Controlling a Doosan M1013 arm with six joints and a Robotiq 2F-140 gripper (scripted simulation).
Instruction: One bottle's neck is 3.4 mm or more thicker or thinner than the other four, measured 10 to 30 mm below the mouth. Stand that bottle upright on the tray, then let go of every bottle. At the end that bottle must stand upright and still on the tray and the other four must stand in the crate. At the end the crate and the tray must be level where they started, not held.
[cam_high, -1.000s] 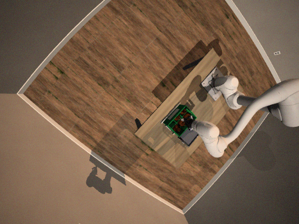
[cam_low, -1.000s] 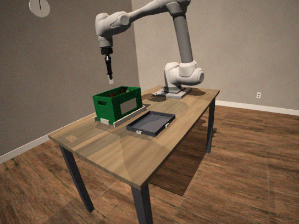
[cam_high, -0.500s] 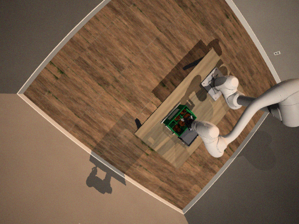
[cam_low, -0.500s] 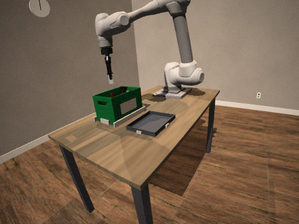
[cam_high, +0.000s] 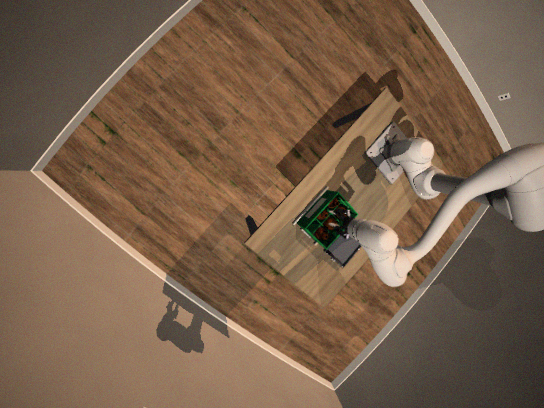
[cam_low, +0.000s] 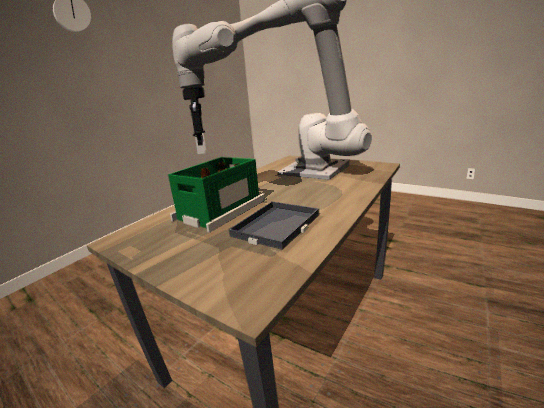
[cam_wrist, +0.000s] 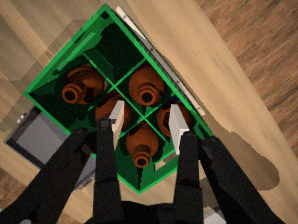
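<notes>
My gripper is now 170 mm above the green crate, 50 mm to the right of it and 10 mm past it. From my hand the other things lie so: dark grey tray: 320 mm to the left, 250 mm below, 20 mm behind.
</notes>
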